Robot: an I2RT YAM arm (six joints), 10 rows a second.
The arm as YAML. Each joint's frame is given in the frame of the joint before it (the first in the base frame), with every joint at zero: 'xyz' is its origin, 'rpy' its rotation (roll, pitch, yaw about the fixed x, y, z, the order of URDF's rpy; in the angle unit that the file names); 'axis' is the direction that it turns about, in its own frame. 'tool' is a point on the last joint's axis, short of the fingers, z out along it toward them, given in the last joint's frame.
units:
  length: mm
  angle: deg
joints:
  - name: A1
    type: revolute
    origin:
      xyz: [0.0, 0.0, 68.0]
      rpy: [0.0, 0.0, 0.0]
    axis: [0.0, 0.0, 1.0]
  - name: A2
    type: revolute
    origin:
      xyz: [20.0, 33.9, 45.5]
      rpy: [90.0, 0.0, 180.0]
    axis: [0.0, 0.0, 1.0]
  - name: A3
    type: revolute
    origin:
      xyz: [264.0, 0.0, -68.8]
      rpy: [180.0, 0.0, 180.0]
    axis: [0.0, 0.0, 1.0]
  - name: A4
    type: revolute
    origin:
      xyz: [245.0, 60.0, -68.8]
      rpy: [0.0, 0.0, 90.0]
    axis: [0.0, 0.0, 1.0]
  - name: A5
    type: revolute
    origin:
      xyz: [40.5, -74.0, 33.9]
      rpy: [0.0, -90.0, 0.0]
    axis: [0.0, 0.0, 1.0]
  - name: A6
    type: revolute
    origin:
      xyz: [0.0, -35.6, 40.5]
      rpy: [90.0, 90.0, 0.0]
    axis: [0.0, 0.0, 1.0]
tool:
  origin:
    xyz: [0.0, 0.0, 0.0]
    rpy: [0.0, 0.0, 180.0]
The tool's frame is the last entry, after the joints.
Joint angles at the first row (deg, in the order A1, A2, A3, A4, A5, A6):
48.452 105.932 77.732 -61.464 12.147 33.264
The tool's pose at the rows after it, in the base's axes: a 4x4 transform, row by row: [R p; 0 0 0 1], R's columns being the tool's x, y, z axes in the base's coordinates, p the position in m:
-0.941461, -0.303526, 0.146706, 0.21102; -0.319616, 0.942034, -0.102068, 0.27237; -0.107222, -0.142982, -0.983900, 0.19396; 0, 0, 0, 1
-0.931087, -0.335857, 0.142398, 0.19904; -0.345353, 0.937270, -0.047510, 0.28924; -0.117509, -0.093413, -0.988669, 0.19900; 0, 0, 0, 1
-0.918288, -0.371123, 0.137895, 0.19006; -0.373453, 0.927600, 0.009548, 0.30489; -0.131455, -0.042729, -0.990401, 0.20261; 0, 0, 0, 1
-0.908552, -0.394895, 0.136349, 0.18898; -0.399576, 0.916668, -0.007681, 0.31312; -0.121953, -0.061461, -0.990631, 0.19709; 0, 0, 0, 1
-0.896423, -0.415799, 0.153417, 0.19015; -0.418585, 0.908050, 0.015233, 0.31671; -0.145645, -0.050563, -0.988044, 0.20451; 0, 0, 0, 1
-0.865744, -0.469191, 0.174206, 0.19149; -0.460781, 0.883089, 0.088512, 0.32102; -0.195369, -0.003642, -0.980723, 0.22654; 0, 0, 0, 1
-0.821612, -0.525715, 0.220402, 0.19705; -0.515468, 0.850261, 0.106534, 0.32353; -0.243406, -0.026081, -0.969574, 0.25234; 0, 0, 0, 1
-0.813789, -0.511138, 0.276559, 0.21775; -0.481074, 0.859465, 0.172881, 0.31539; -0.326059, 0.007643, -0.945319, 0.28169; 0, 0, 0, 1
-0.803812, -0.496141, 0.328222, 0.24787; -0.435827, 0.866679, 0.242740, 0.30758; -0.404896, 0.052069, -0.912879, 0.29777; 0, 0, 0, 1
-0.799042, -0.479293, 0.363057, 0.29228; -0.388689, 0.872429, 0.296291, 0.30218; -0.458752, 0.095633, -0.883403, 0.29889; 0, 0, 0, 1
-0.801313, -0.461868, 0.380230, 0.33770; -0.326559, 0.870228, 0.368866, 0.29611; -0.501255, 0.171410, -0.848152, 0.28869; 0, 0, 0, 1
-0.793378, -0.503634, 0.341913, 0.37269; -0.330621, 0.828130, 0.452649, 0.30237; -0.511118, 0.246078, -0.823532, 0.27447; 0, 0, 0, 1
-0.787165, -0.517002, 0.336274, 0.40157; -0.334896, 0.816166, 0.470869, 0.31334; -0.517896, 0.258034, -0.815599, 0.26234; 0, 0, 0, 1
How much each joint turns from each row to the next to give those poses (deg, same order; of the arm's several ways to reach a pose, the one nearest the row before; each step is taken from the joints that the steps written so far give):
4.839 1.574 1.717 -0.137 -1.857 1.689
3.017 0.343 1.659 0.627 -1.962 1.156
2.395 0.636 1.661 1.296 -1.847 0.365
0.862 2.037 1.506 -0.468 0.495 -0.651
0.144 -0.194 1.396 0.039 0.193 -1.258
0.053 -1.514 2.790 -0.035 -1.088 -3.312
-0.377 -0.240 5.336 -3.203 1.702 -4.592
-3.299 -1.164 4.518 -0.076 -0.137 -2.419
-4.398 0.612 3.617 2.854 -1.500 -2.981
-5.456 4.238 5.230 3.431 -2.866 -3.283
-5.113 5.056 4.050 5.193 -4.875 -1.654
-2.669 7.141 7.270 1.619 -6.562 -2.625
-1.170 8.569 11.323 -2.327 -1.688 -1.374

